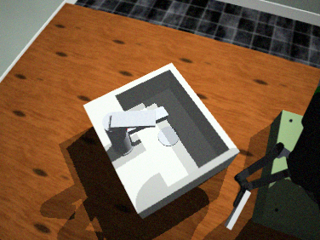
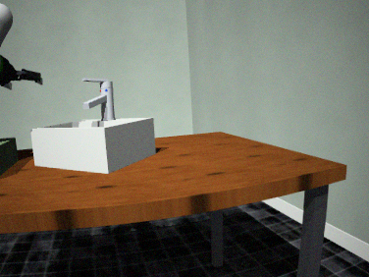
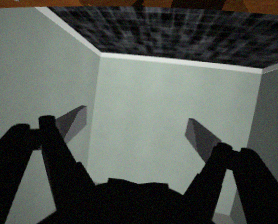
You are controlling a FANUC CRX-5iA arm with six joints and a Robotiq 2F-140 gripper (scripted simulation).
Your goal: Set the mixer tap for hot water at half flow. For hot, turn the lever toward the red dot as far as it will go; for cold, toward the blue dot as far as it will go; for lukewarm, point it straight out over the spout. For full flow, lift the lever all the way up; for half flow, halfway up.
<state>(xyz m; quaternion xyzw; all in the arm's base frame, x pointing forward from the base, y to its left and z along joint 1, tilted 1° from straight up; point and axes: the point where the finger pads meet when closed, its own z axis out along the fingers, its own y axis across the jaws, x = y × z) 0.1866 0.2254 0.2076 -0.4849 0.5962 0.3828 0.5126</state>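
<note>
Right now the grey lever is 29 cm ahead of my hand, 15 cm to the right of it and 2 cm below it. The rest, counted from my hand: mixer tap: 31 cm ahead, 15 cm to the right, 7 cm below; white basin: 26 cm ahead, 22 cm to the right, 26 cm below.
</note>
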